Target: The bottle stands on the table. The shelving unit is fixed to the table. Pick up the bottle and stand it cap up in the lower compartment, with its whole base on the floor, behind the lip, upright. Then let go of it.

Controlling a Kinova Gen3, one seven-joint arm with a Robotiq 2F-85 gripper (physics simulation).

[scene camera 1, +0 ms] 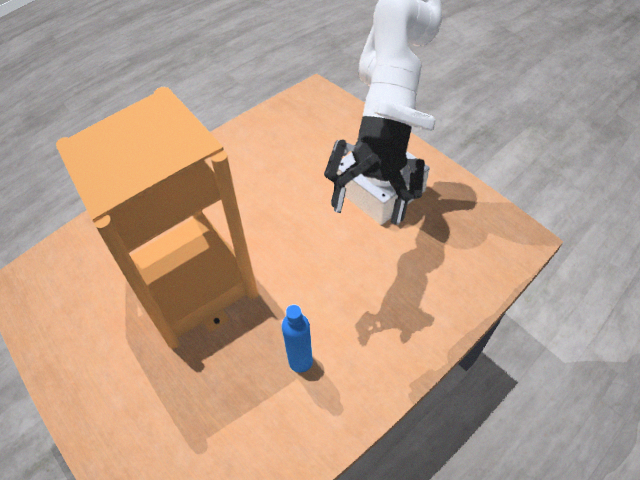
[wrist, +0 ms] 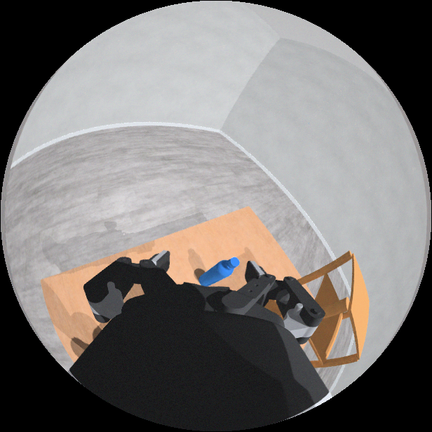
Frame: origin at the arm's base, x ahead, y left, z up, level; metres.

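Where they show: gripper, fingertip midpoint: [scene camera 1: 366, 218].
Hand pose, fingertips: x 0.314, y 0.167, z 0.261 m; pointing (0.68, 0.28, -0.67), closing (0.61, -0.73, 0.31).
Observation:
Each offset is from my fingertips to the centre of the thing. "*": to the spot under its first point. Level surfaces: height alone.
The blue bottle {dx +0.136, dy -0.035, dz -0.240 m} [scene camera 1: 298, 343] [wrist: 218, 272] stands upright, cap up, on the table {dz -0.344 m} [scene camera 1: 361, 408] [wrist: 235, 225], to the right of the shelving unit's front in the scene view. The orange shelving unit {* dx +0.156, dy -0.329, dz +0.071 m} [scene camera 1: 139, 149] [wrist: 361, 300] stands at the left in the scene view and at the right edge in the wrist view. Its lower compartment, with a front lip, shows between the posts; part of its floor is hidden. My gripper [scene camera 1: 367, 210] [wrist: 207, 264] is open and empty, above the table by the robot's base, well apart from the bottle.
The robot's pale base block [scene camera 1: 369, 201] is on the table behind the gripper in the scene view. The unit's front post {dx +0.084, dy -0.216, dz -0.140 m} [scene camera 1: 237, 232] rises on the side nearer the gripper. A dark round spot {* dx +0.182, dy -0.226, dz -0.336 m} [scene camera 1: 216, 320] shows near the foot of the unit's front.

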